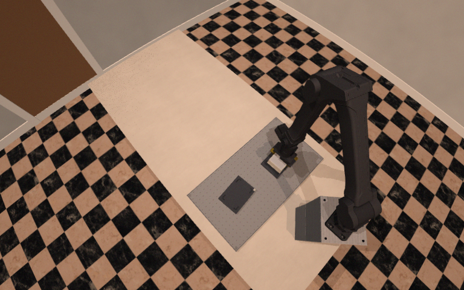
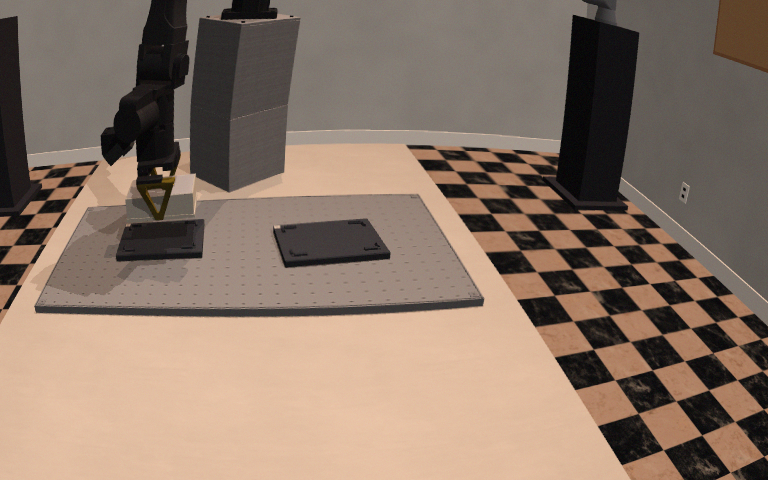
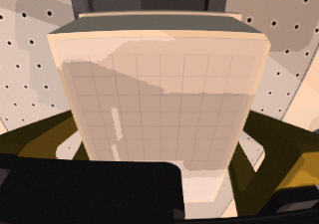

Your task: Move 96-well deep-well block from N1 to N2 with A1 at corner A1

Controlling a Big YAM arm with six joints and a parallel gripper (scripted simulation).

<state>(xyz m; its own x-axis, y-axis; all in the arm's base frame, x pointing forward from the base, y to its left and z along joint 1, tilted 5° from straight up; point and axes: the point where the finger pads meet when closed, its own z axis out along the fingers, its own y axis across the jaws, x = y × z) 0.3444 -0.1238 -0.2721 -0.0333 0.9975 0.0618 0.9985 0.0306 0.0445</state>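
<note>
Right now my hand is 1 cm short of the dark plate nest N1, 1 cm to the left of it and 6 cm above it. From my hand the other things lie so: white 96-well deep-well block: 1 cm above; then dark plate nest N2: 4 cm ahead, 29 cm to the left, 6 cm below.
</note>
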